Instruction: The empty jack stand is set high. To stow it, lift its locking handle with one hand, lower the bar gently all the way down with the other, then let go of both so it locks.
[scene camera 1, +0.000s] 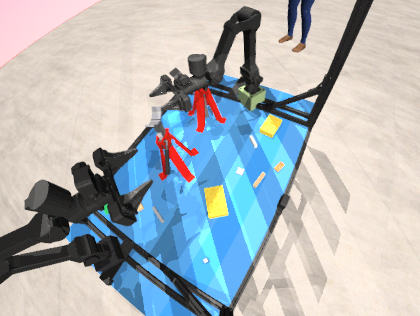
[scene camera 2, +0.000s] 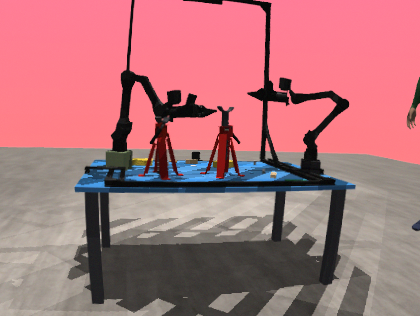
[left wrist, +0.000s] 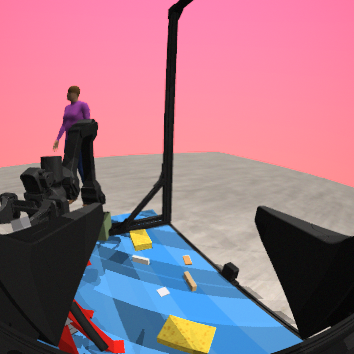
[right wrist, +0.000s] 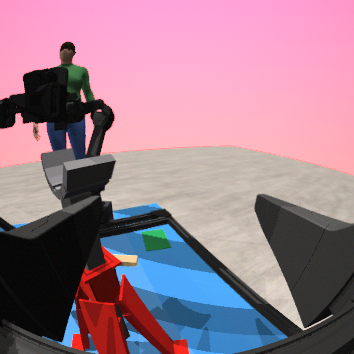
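The high-set jack stand (scene camera 1: 175, 156) (scene camera 2: 223, 155) (right wrist: 100, 320) is red and stands upright, its grey bar raised. Its empty forked saddle (scene camera 1: 156, 117) (scene camera 2: 225, 111) (right wrist: 89, 172) is on top. Its dark locking handle (scene camera 2: 236, 137) slants down at its right side in scene camera 2. My left gripper (scene camera 1: 143, 166) (scene camera 2: 249, 93) (left wrist: 181, 213) is open and empty, above saddle height and to the right of the stand in scene camera 2. My right gripper (scene camera 1: 156, 102) (scene camera 2: 215, 111) (right wrist: 180, 203) is open and empty, about saddle height, left of the saddle in scene camera 2; neither visibly touches the stand.
A second red jack stand (scene camera 1: 201, 117) (scene camera 2: 162, 155) stands under my right arm, its bar low. Yellow sponges (scene camera 1: 216, 202) (scene camera 1: 271, 126) and several small blocks lie on the blue table (scene camera 1: 240, 235). A green box (scene camera 1: 251, 98) (scene camera 2: 119, 159) is at the right arm's base. Black rails edge the table.
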